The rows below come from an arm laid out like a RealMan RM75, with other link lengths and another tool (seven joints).
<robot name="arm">
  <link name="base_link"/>
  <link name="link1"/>
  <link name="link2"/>
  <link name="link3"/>
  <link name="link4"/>
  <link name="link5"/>
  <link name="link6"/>
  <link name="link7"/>
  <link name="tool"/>
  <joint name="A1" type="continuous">
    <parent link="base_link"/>
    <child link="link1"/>
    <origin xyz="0 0 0.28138" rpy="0 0 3.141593"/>
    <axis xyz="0 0 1"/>
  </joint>
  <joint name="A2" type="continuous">
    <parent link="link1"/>
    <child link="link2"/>
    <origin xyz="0 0 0" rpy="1.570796 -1.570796 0"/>
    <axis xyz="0 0 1"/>
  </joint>
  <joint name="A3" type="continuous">
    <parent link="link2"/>
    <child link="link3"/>
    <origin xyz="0.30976 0 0" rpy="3.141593 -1.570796 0"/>
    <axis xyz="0 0 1"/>
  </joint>
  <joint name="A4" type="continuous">
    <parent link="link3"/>
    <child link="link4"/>
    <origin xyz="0 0 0" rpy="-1.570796 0 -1.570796"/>
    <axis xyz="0 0 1"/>
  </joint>
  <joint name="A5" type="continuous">
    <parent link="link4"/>
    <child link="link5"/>
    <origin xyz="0 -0.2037 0" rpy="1.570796 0 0"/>
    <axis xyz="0 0 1"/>
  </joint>
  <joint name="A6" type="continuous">
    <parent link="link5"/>
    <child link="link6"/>
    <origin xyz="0 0 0" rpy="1.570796 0 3.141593"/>
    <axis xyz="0 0 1"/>
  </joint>
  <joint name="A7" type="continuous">
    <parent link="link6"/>
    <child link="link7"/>
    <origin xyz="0 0.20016 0" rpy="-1.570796 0 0"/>
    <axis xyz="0 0 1"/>
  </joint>
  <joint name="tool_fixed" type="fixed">
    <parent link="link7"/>
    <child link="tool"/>
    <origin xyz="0.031 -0.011 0.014" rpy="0.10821 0 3.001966"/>
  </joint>
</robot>
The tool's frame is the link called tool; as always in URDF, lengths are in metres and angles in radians. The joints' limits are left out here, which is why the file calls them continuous.
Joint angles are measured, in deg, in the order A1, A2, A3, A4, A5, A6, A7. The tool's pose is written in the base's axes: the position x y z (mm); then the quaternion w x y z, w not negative. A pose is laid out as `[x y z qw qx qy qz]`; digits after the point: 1 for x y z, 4 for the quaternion.
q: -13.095 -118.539 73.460 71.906 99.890 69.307 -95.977
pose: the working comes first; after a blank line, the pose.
Where each joint sits with the arm in this pose, in the base's axes (m; each line is computed from the numbers above, not from the rounded line before):
A1: 0.0000 0.0000 0.2814
A2: 0.0000 0.0000 0.2814
A3: -0.2650 0.0617 0.1334
A4: -0.2650 0.0617 0.1334
A5: -0.3028 0.2610 0.1516
A6: -0.3028 0.2610 0.1516
A7: -0.2487 0.3587 -0.0145
the tool: -0.2678 0.3492 -0.0432

[-267.8 349.2 -43.2 0.2635 -0.9155 -0.2405 -0.1857]
